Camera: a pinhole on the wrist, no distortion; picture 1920 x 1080 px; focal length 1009.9 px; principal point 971.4 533.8 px. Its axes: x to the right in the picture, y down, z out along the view. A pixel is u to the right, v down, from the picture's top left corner.
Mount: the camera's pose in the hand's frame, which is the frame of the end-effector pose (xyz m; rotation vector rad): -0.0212 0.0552 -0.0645 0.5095 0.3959 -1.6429
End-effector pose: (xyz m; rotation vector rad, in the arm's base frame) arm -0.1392 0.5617 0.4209 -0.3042 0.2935 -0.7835
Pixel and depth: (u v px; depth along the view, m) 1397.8 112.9 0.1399
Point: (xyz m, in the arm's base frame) -0.2375 0.5955 0.4755
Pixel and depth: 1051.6 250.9 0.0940
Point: -0.1727 0.6065 0.4371
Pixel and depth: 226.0 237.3 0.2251
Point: -0.0708 0.7189 0.5980
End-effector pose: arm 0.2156 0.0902 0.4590 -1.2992 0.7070 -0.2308
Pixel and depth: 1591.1 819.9 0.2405
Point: 0.3042 0.0763 0.6534
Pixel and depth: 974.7 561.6 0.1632
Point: 0.2405 0.1566 0.5080
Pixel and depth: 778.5 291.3 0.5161
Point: 0.3478 0.4898 0.6763
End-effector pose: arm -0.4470 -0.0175 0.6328 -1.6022 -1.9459 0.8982
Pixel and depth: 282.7 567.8 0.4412
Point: -0.7270 -0.1228 0.2636
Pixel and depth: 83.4 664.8 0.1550
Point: -0.4887 -0.0395 0.4763
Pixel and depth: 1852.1 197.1 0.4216
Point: -0.7656 -0.3149 0.9217
